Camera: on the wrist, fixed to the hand. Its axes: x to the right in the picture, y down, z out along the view.
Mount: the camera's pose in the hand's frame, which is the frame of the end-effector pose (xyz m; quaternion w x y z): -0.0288 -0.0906 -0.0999 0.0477 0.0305 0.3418 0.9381
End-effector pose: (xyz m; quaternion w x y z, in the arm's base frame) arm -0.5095 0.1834 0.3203 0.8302 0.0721 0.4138 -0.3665
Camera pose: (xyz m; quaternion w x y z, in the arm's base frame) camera -0.6446 0.1762 0.2936 0.2398 0.5422 0.2247 0.7733
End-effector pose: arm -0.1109 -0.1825 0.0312 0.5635 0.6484 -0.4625 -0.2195
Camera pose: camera -0.0122 -0.1111 -0.0334 0.3711 -0.3107 -0.4444 0.7538
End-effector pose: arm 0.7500 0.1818 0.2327 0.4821 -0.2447 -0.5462 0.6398
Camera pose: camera 0.8775 0.1970 0.2829 0.3830 0.7280 -0.3878 -0.4158
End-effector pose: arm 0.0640 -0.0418 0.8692 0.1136 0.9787 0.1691 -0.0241
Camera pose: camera 0.0073 0.0549 0.9495 0.0596 -0.2170 0.8720 -0.4348
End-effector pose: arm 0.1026 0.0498 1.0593 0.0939 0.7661 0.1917 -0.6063
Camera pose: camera 0.1494 0.1646 1.1198 0.4843 0.4264 -0.6959 0.3152
